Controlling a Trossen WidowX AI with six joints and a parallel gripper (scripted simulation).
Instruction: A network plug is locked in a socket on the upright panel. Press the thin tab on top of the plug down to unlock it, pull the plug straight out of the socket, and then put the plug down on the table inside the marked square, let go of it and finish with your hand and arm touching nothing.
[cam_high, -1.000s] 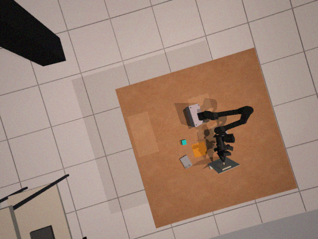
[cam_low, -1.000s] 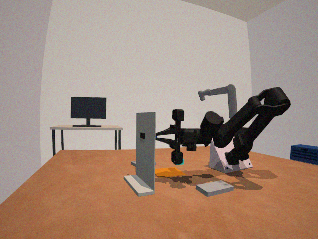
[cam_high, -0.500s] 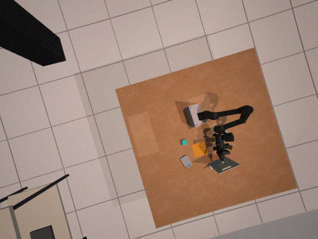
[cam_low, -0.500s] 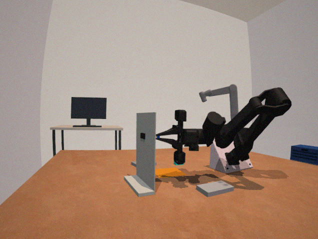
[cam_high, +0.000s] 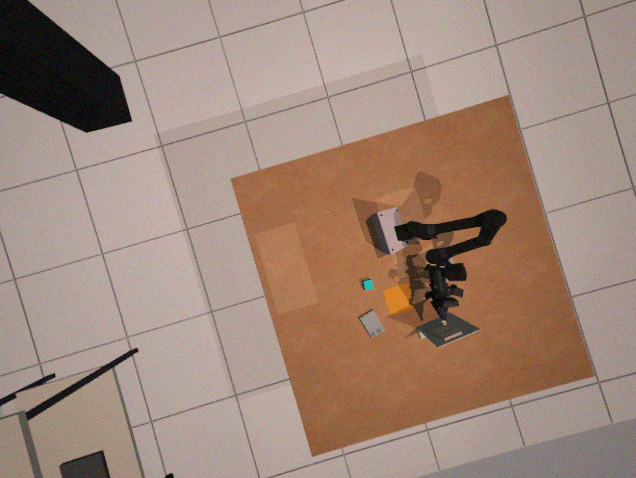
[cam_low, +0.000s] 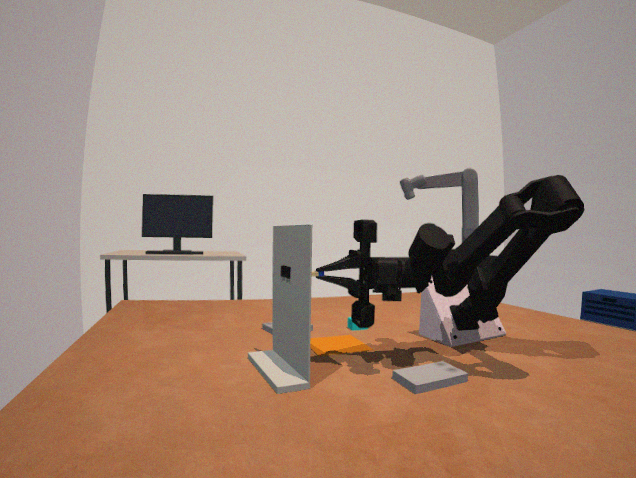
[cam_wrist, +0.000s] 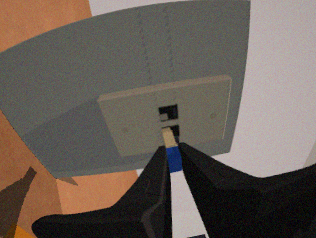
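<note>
Now: the orange marked square 17 cm below my gripper tip, 11 cm to the right of it and 8 cm behind it. Also, from my gripper tip: cyan cube: 23 cm to the right, 18 cm behind, 16 cm below; then upright grey panel: 6 cm below, 6 cm ahead, 1 cm to the left; then network plug: right at my gripper tip.
</note>
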